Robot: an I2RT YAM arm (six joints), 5 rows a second.
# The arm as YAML. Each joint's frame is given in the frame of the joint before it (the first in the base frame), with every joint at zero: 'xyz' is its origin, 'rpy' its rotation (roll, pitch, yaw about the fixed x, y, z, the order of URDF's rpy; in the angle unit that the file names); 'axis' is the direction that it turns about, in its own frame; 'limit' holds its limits. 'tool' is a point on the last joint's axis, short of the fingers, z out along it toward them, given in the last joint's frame.
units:
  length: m
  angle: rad
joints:
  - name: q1
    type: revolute
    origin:
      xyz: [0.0, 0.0, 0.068]
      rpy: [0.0, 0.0, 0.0]
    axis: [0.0, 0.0, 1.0]
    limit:
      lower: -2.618
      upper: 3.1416
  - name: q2
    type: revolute
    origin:
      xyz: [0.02, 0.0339, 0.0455]
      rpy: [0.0, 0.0, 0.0]
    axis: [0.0, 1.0, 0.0]
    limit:
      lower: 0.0
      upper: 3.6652
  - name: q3
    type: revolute
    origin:
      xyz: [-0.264, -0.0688, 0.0]
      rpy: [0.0, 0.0, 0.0]
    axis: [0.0, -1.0, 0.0]
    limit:
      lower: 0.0
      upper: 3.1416
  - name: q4
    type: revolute
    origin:
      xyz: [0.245, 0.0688, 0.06]
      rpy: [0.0, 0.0, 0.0]
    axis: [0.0, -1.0, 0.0]
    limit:
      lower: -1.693
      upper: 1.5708
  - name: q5
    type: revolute
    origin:
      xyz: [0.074, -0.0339, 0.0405]
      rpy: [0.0, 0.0, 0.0]
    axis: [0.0, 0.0, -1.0]
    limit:
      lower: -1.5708
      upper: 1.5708
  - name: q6
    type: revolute
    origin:
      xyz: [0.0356, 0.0, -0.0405]
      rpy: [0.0, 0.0, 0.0]
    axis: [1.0, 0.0, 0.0]
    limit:
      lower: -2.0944
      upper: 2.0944
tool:
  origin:
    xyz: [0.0, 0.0, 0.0]
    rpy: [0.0, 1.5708, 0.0]
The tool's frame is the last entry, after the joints.
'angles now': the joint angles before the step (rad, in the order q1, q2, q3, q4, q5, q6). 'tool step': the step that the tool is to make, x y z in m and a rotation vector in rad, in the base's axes. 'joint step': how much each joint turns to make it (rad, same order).
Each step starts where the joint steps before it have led.
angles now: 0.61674, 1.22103, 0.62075, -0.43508, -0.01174, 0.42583
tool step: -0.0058, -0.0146, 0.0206, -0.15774, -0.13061, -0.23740
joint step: 0.00987, -0.08689, 0.03008, -0.11789, 0.30213, 0.10916
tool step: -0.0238, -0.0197, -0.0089, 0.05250, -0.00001, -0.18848
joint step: -0.00050, -0.12797, -0.09392, -0.06417, 0.05658, 0.19406
